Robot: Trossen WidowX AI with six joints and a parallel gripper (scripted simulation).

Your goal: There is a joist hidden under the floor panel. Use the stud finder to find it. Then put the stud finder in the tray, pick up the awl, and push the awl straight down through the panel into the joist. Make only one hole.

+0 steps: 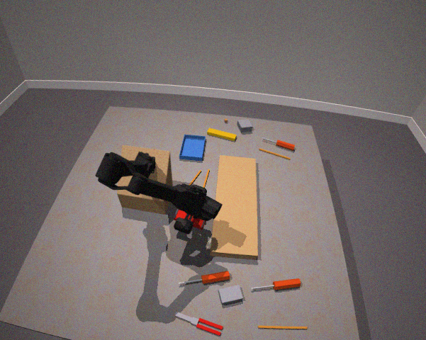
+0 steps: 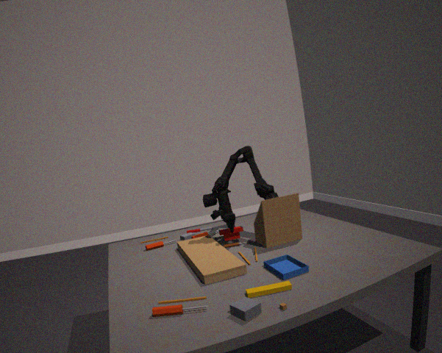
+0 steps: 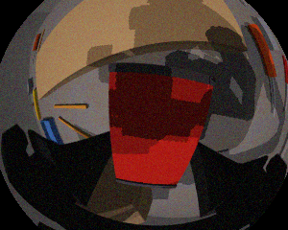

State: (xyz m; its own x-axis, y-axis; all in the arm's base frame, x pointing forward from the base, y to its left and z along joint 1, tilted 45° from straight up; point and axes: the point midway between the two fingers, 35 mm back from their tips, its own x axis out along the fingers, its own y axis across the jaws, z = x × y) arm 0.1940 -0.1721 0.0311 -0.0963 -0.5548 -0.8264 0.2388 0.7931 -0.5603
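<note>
My gripper tip is now 60 mm above the awl, 40 mm to the right of it and 10 mm past it. Round my gripper tip: blue tray: 460 mm to the left, 60 mm behind, 50 mm below; red stud finder: 20 mm below, 10 mm to the left, 10 mm behind; yellow bar: 590 mm to the left, 90 mm ahead, 60 mm below.
</note>
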